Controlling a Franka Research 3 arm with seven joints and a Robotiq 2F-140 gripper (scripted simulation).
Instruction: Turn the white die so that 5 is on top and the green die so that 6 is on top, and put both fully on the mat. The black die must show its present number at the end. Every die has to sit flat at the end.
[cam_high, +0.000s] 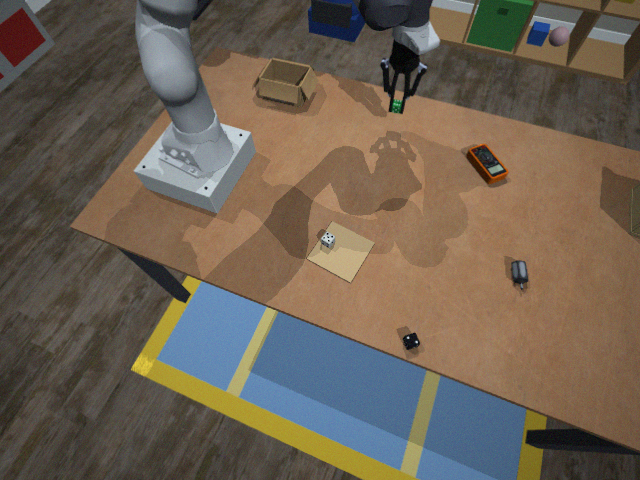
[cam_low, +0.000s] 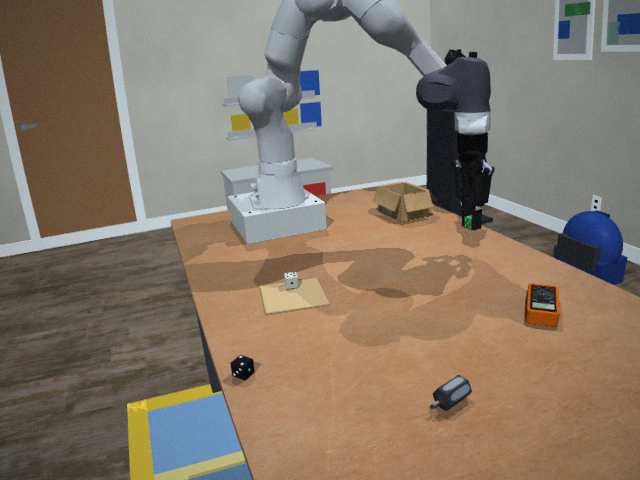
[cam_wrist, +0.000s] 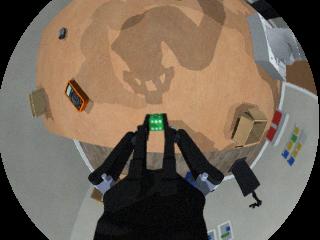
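My hand is 2 cm past the tan mat, 50 cm to the left of it and 11 cm above it. From my hand the other things lie so: orange multimeter (32 cm ahead, 7 cm to the right, 9 cm below); then green die (2 cm below); then cardboard box (40 cm behind, 5 cm to the left, 7 cm below).
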